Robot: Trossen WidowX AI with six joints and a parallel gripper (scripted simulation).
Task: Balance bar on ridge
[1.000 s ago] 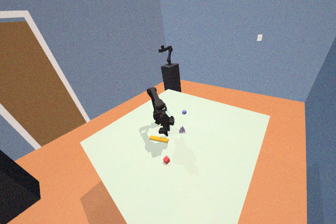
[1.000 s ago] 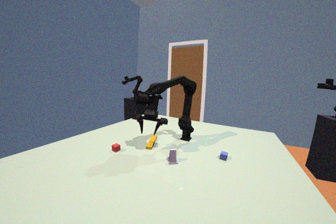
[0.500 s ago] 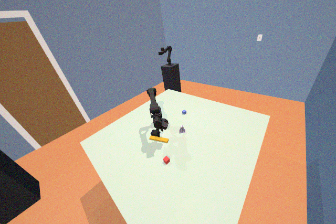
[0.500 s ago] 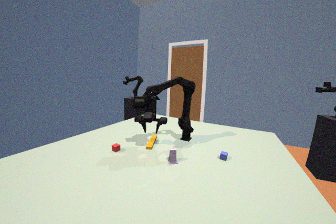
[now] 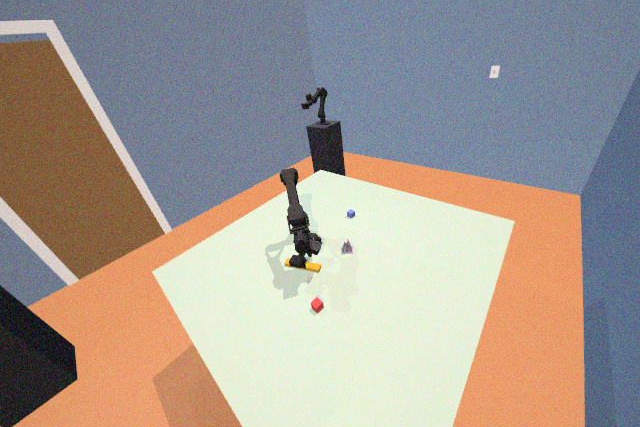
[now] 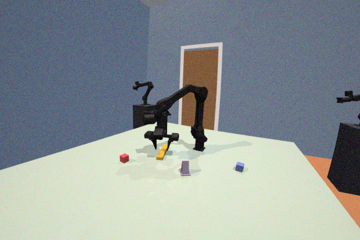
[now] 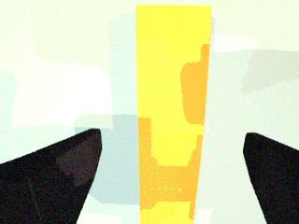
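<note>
The yellow bar is 3 cm behind my gripper tip, 1 cm to the right of it and 2 cm below it. The rest, counted from my gripper tip: blue cube (6 cm behind, 42 cm to the left, 2 cm below); red cube (17 cm ahead, 12 cm to the right, 2 cm below).
</note>
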